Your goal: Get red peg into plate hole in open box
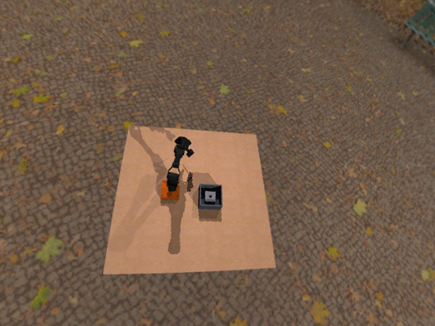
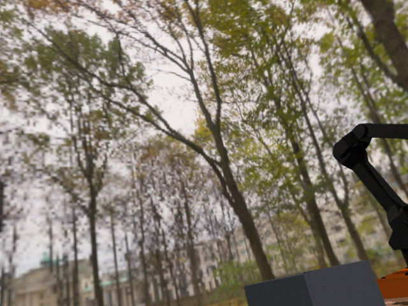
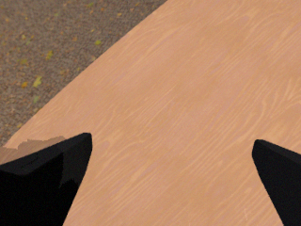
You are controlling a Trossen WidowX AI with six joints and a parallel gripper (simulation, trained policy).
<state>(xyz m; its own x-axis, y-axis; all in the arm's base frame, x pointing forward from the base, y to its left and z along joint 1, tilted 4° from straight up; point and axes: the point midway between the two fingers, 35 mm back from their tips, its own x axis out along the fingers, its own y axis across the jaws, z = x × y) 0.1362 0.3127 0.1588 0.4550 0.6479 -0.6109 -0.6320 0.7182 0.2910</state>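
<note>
Now: the red peg 240 mm to the right of my gripper tip, 120 mm below it and 20 mm ahead of it. Also, from my gripper tip: grey plate: 460 mm to the right, 150 mm ahead, 120 mm below; then dark box: 460 mm to the right, 150 mm ahead, 140 mm below.
</note>
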